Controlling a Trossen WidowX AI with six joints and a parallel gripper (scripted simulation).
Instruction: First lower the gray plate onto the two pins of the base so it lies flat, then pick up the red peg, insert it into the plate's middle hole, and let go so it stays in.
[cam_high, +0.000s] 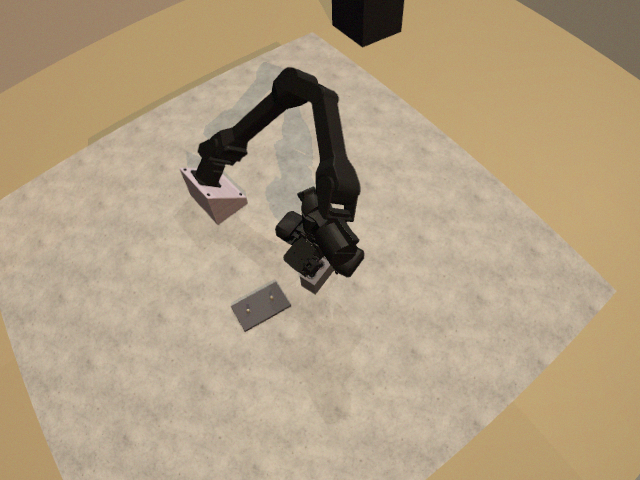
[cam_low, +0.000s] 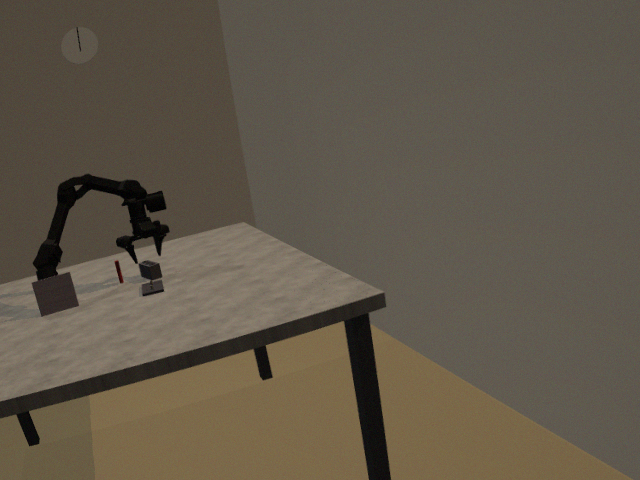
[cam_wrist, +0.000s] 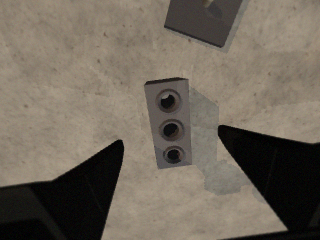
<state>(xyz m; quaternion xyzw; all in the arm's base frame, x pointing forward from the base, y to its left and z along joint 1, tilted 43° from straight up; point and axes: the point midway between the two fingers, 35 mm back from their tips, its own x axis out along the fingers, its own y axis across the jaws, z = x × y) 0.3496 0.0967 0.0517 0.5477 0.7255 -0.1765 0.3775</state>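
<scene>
Right now my gripper tip is 2 cm above the gray plate. From my gripper tip the other things lie so: gray base: 16 cm to the right, 5 cm below, 1 cm behind; red peg: 11 cm behind, 3 cm to the left, 2 cm below.
</scene>
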